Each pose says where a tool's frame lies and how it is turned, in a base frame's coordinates. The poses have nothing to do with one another.
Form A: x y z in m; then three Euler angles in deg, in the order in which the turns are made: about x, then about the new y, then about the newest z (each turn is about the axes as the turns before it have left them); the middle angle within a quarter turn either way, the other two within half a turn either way.
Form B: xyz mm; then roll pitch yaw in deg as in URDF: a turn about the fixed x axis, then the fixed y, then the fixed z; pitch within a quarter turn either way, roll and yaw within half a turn. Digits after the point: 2 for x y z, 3 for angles.
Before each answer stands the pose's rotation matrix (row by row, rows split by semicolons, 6 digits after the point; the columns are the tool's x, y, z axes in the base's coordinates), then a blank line. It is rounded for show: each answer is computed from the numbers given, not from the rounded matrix.
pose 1, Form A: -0.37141 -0.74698 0.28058 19.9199 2.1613 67.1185
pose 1, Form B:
0.388550 -0.920656 0.037713; 0.871185 0.353725 -0.340464; 0.300110 0.165142 0.939501

-371.41 -746.98 280.58 9.969 -17.464 65.963
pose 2, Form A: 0.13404 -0.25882 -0.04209 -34.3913 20.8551 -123.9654
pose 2, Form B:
-0.522089 0.775038 0.356006; -0.572054 -0.627809 0.527835; 0.632596 0.071922 0.771135

134.04 -258.82 -42.09 5.328 -39.242 -132.385
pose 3, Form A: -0.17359 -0.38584 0.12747 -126.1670 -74.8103 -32.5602
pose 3, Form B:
0.220834 0.141013 -0.965064; 0.974248 -0.078088 0.211525; -0.045532 -0.986923 -0.154626

-173.59 -385.84 127.47 -98.904 2.610 77.229
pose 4, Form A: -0.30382 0.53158 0.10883 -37.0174 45.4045 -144.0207
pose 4, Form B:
-0.568158 0.412477 0.712081; -0.122158 -0.897998 0.422703; 0.813803 0.153176 0.560591

-303.82 531.58 108.83 15.282 -54.469 -167.866
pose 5, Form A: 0.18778 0.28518 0.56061 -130.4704 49.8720 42.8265
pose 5, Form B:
0.472684 -0.438117 0.764607; -0.867819 -0.080621 0.490296; -0.153164 -0.895295 -0.418314

187.78 285.18 560.61 -115.044 8.810 -61.424
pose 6, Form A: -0.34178 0.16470 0.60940 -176.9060 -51.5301 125.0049
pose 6, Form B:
-0.356867 -0.509567 -0.782935; -0.842150 0.538196 0.033578; 0.404263 0.671332 -0.621197

-341.78 164.70 609.40 132.779 -23.845 -112.965
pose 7, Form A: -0.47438 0.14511 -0.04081 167.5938 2.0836 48.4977
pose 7, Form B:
0.662212 -0.748434 0.036358; -0.726265 -0.653027 -0.214699; 0.184431 0.115771 -0.976003

-474.38 145.11 -40.81 173.235 -10.628 -47.641
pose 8, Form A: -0.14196 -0.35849 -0.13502 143.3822 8.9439 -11.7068
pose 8, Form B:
0.967293 0.200436 0.155467; 0.253660 -0.767121 -0.589222; 0.001161 0.609386 -0.792873

-141.96 -358.49 -135.02 142.455 -0.067 14.694
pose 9, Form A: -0.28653 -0.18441 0.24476 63.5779 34.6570 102.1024
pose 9, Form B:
-0.172460 -0.804289 0.568662; 0.328319 -0.591236 -0.736645; 0.928689 0.059661 0.366028

-286.53 -184.41 244.76 9.258 -68.231 117.712
